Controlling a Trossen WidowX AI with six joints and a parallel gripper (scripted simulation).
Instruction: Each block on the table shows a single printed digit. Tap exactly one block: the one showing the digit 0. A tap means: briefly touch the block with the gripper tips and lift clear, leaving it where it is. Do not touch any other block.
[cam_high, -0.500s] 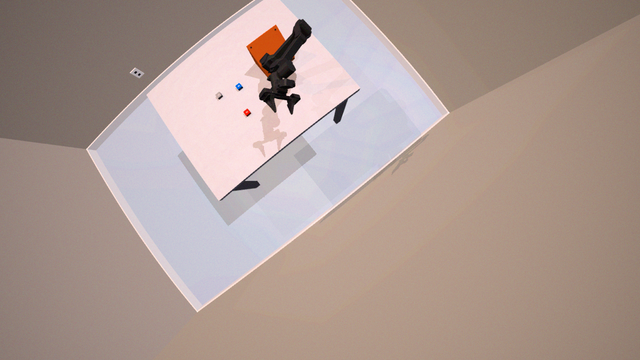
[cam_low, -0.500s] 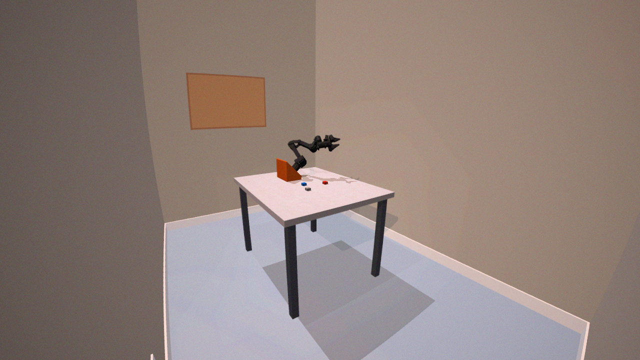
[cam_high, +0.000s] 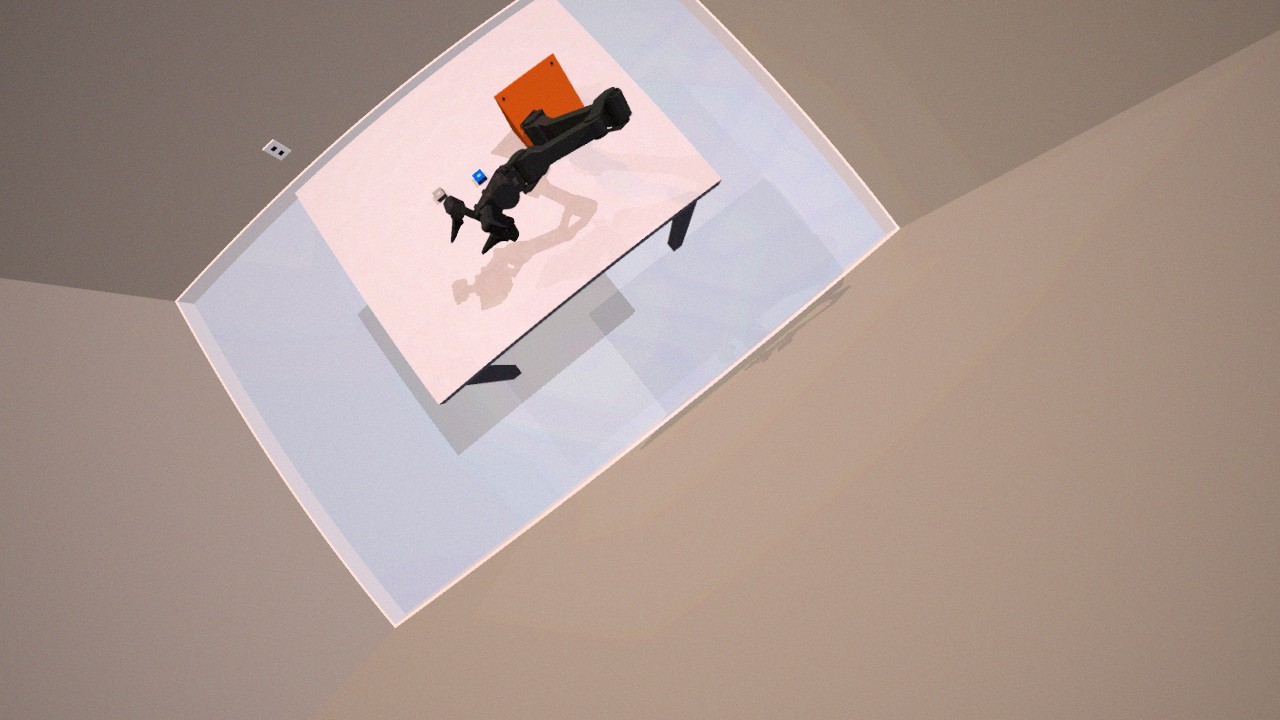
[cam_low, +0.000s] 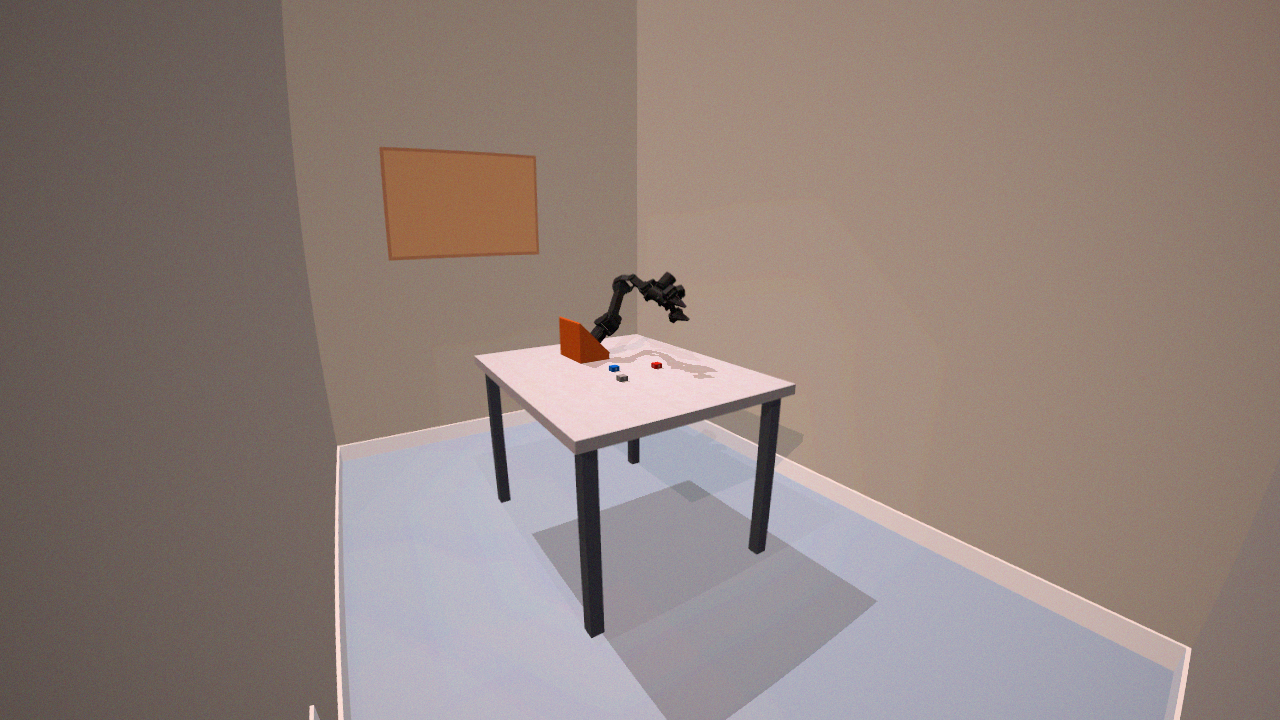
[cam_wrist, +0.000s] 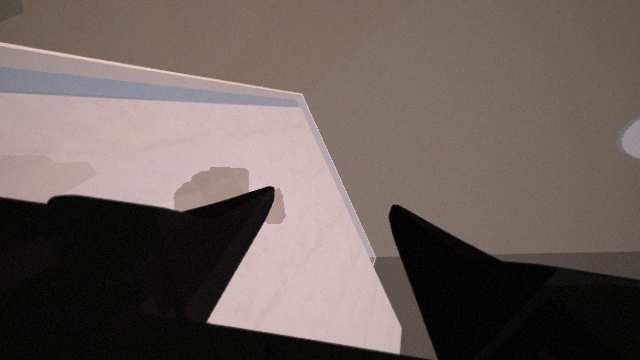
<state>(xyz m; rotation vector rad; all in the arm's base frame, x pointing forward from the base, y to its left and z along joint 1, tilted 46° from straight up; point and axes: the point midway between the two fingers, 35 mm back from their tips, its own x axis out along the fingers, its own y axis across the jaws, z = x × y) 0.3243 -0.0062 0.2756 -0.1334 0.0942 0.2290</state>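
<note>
Now: gripper tip 16 cm past the blue block, 25 cm to the left of it and 22 cm above it. Also, from my gripper tip: grey block 4 cm behind, 31 cm to the right, 22 cm below; then red block 8 cm behind, 9 cm to the right, 22 cm below.
</note>
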